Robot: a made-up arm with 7 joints.
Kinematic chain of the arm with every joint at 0, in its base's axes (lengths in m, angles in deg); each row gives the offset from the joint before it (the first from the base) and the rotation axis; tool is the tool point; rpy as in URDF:
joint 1: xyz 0 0 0 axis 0.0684 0.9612 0.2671
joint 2: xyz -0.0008 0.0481 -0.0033 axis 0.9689 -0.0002 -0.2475
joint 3: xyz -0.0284 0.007 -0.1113 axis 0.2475 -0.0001 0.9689
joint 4: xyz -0.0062 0 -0.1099 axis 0.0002 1 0
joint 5: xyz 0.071 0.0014 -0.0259 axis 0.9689 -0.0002 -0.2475
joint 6: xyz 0.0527 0 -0.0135 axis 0.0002 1 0
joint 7: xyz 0.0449 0 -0.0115 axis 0.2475 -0.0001 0.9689
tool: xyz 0 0 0 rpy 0 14.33 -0.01
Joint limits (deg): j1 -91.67..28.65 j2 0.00..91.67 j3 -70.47..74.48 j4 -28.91..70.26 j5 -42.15..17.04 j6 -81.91..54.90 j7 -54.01..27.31
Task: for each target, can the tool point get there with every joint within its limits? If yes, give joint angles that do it. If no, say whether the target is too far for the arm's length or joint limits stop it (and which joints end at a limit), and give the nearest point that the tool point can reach.
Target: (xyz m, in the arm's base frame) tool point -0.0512 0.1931 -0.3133
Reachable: yes | joints 18.73 34.86 -20.09 45.23 11.12 -54.63 1.43
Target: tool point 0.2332 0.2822 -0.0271
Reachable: yes | joints -25.54 74.44 4.11 6.16 -22.04 24.08 12.46
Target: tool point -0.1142 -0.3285 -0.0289
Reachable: no: joint limits stop it (at a limit: joint 1, joint 2, joint 3, joint 4, joint 5) | nearest point -0.0719 -0.1195 -0.1652 | short by 0.253 m
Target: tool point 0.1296 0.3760 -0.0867
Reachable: yes | joints -8.03 64.09 26.53 48.27 -23.92 -45.41 -0.20
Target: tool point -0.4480 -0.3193 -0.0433
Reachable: no: too far | nearest point -0.1787 -0.1028 -0.2617 | short by 0.409 m
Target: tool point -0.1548 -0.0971 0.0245
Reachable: no: joint limits stop it (at a limit: joint 1, joint 2, joint 3, joint 4, joint 5, joint 6) | nearest point -0.0560 -0.0643 -0.1198 | short by 0.178 m
